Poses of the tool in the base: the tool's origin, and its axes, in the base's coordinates. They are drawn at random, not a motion.
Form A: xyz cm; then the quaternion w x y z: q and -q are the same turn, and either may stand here.
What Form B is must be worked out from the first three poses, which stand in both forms.
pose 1, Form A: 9.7 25.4 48.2 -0.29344 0.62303 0.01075 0.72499
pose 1, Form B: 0.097 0.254 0.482 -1.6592 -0.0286 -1.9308
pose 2, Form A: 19.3 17.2 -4.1 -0.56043 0.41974 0.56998 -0.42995
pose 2, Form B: 0.193 0.172 -0.041 -0.9892 -1.3432 1.0132
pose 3, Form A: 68.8 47.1 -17.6 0.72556 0.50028 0.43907 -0.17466
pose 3, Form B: 0.688 0.471 -0.176 1.1035 0.9685 -0.3853
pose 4, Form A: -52.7 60.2 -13.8 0.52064 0.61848 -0.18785 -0.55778
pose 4, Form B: -0.527 0.602 -0.138 1.4824 -0.4503 -1.3369
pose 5, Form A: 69.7 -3.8 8.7 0.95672 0.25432 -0.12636 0.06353
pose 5, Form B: 0.697 -0.038 0.087 0.5161 -0.2564 0.1289
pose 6, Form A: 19.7 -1.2 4.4 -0.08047 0.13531 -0.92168 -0.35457
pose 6, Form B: 0.197 -0.012 0.044 -0.4046 2.7560 1.0602
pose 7, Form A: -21.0 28.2 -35.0 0.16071 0.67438 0.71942 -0.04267
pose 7, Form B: -0.210 0.282 -0.350 1.9260 2.0546 -0.1219
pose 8, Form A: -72.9 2.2 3.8 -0.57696 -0.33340 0.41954 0.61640
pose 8, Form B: -0.729 0.022 0.038 0.7803 -0.9819 -1.4426
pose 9, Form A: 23.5 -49.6 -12.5 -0.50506 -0.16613 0.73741 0.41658
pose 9, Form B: 0.235 -0.496 -0.125 0.4009 -1.7794 -1.0052
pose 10, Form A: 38.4 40.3 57.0 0.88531 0.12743 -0.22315 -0.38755
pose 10, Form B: 0.384 0.403 0.570 0.2651 -0.4642 -0.8062
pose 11, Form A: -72.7 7.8 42.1 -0.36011 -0.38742 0.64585 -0.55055
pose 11, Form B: -0.727 0.078 0.421 0.9987 -1.6648 1.4192
